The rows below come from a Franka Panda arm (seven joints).
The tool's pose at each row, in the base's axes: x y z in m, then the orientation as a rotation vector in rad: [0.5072 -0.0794 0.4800 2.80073 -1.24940 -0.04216]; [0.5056 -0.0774 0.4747 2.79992 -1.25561 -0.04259]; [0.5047 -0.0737 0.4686 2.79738 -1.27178 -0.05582]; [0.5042 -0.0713 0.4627 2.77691 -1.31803 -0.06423]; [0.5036 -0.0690 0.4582 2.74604 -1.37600 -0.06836]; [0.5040 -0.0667 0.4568 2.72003 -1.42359 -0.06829]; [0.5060 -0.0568 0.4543 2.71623 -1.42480 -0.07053]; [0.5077 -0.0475 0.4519 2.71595 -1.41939 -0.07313]
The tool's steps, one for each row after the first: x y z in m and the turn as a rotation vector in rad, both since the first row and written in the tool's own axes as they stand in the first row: [-0.0026 -0.0006 0.0053 0.00153 -0.00113 0.00387]; [-0.0060 -0.0028 0.0112 0.00216 -0.01120 0.01375]; [-0.0081 -0.0045 0.0170 0.00082 -0.01793 0.04639]; [-0.0103 -0.0060 0.0213 -0.00250 -0.02119 0.08897]; [-0.0117 -0.0079 0.0226 -0.00399 -0.02197 0.12424]; [-0.0178 -0.0162 0.0244 -0.00713 -0.02229 0.12606]; [-0.0235 -0.0238 0.0262 -0.01028 -0.02265 0.12299]
